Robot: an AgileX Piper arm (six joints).
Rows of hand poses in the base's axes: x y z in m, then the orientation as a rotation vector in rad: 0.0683, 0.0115, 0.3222, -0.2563, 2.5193, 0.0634; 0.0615, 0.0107, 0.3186, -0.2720, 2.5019, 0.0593; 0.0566, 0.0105, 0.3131, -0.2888, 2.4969, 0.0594; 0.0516, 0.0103, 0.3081, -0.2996, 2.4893, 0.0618; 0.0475, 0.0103, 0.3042, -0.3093, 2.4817, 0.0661; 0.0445, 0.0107, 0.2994, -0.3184, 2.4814, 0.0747; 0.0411, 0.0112, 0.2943, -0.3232, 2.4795, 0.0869; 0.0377, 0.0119, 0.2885, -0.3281, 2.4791, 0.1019; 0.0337, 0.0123, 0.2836, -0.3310, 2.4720, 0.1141; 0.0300, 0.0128, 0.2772, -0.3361, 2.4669, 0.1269; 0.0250, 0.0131, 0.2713, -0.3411, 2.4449, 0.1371; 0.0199, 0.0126, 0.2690, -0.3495, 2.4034, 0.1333; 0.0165, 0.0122, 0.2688, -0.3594, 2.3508, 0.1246; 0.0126, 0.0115, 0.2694, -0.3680, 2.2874, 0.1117; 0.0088, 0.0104, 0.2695, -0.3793, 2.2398, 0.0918; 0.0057, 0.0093, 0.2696, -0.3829, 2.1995, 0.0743; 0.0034, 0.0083, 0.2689, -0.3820, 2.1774, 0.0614; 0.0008, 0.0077, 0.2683, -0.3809, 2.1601, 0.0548; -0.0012, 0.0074, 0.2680, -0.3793, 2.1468, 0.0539; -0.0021, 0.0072, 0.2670, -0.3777, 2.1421, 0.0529; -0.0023, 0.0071, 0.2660, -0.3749, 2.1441, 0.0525
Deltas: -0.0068, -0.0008, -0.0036, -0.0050, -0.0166, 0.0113; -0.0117, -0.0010, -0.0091, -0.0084, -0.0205, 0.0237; -0.0167, -0.0012, -0.0141, -0.0085, -0.0270, 0.0325; -0.0208, -0.0012, -0.0180, -0.0070, -0.0334, 0.0409; -0.0238, -0.0008, -0.0228, -0.0029, -0.0322, 0.0495; -0.0272, -0.0003, -0.0279, 0.0049, -0.0325, 0.0558; -0.0306, 0.0004, -0.0337, 0.0145, -0.0309, 0.0628; -0.0346, 0.0008, -0.0386, 0.0233, -0.0364, 0.0682; -0.0383, 0.0013, -0.0450, 0.0317, -0.0396, 0.0751; -0.0433, 0.0016, -0.0509, 0.0401, -0.0597, 0.0827; -0.0484, 0.0011, -0.0532, 0.0396, -0.1004, 0.0911; -0.0518, 0.0007, -0.0534, 0.0361, -0.1524, 0.1005; -0.0557, 0.0000, -0.0528, 0.0307, -0.2156, 0.1091; -0.0595, -0.0011, -0.0527, 0.0174, -0.2636, 0.1170; -0.0626, -0.0022, -0.0526, 0.0068, -0.3048, 0.1190; -0.0649, -0.0032, -0.0533, -0.0009, -0.3280, 0.1171; -0.0675, -0.0038, -0.0539, -0.0042, -0.3459, 0.1162; -0.0695, -0.0041, -0.0542, -0.0033, -0.3593, 0.1159; -0.0704, -0.0043, -0.0552, -0.0033, -0.3642, 0.1148; -0.0706, -0.0044, -0.0562, -0.0030, -0.3626, 0.1124
